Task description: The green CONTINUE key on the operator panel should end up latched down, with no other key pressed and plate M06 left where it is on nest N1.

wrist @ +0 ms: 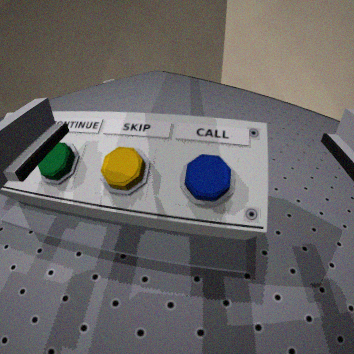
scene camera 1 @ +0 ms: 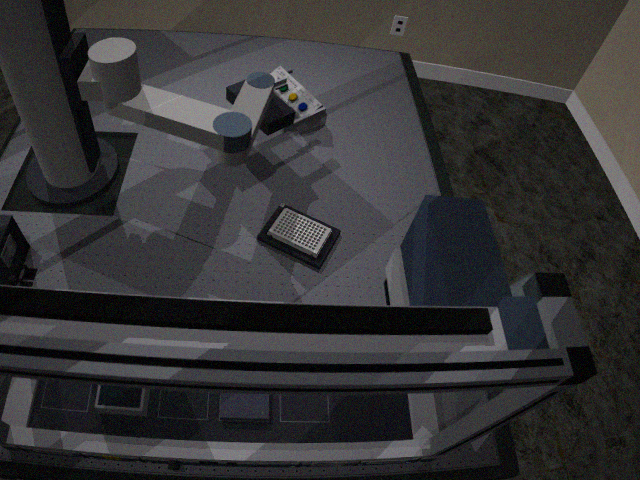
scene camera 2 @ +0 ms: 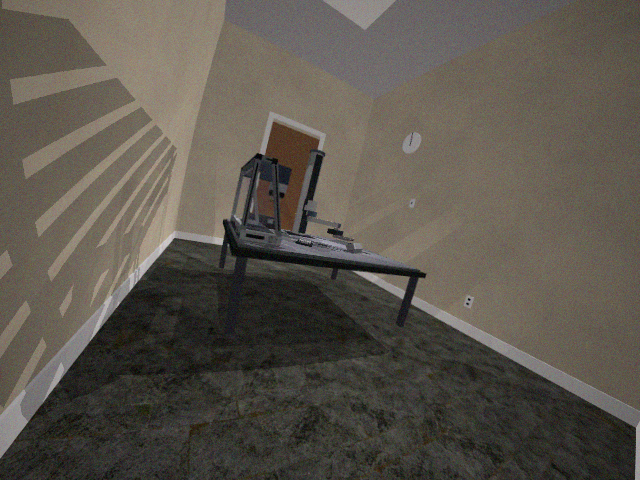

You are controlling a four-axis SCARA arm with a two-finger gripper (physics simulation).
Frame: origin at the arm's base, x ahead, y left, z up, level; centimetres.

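Seen in the pictures: gripper, fingertip midpoint: (wrist: 194, 112) (scene camera 1: 304, 94) (scene camera 2: 351, 240); arm's base, link origin: (scene camera 1: 73, 172) (scene camera 2: 298, 235).
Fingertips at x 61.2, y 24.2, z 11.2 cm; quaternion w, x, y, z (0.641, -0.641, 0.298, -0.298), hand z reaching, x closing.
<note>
Pixels of each thing's top centre, then the offset from my fingertips to it. "spot": a spot on its surface instead.
- operator panel, top centre: (wrist: 97, 121) (scene camera 1: 295, 85) (scene camera 2: 355, 242) dx -2.3, dy +6.3, dz -1.6 cm
- yellow SKIP key, top centre: (wrist: 120, 153) (scene camera 1: 293, 94) dx -2.8, dy +3.0, dz -2.5 cm
- blue CALL key, top centre: (wrist: 209, 162) (scene camera 1: 303, 104) dx +0.0, dy -1.1, dz -2.5 cm
- White plate M06, top centre: (scene camera 1: 300, 229) dx -0.9, dy -42.2, dz -7.3 cm
- dark nest N1, surface spot: (scene camera 1: 323, 261) spot: dx +4.5, dy -49.7, dz -8.9 cm
- blue-grey machine, surface spot: (scene camera 1: 454, 253) spot: dx +10.6, dy -79.3, dz +38.8 cm
The operator panel (scene camera 1: 281, 72) (scene camera 2: 354, 248) (wrist: 162, 195) stands on the table. Its green CONTINUE key (scene camera 1: 283, 88) (wrist: 58, 162) is left of the yellow SKIP key (scene camera 1: 293, 96) (wrist: 123, 168) and blue CALL key (scene camera 1: 302, 106) (wrist: 208, 177). My gripper (wrist: 194, 112) is open and empty, above the panel. In the wrist view its left finger overlaps the green key's left edge; contact and whether that key is down cannot be told. The yellow and blue keys appear raised. The panel's left end is hidden. White plate M06 (scene camera 1: 299, 231) lies on dark nest N1 (scene camera 1: 323, 261).
The arm's column (scene camera 1: 49, 103) (scene camera 2: 312, 191) rises at the table's left in scene camera 1. A blue-grey machine (scene camera 1: 454, 253) stands at the right. A framed enclosure (scene camera 1: 258, 356) (scene camera 2: 277, 201) crosses the front, with a tray holding several marked places inside.
</note>
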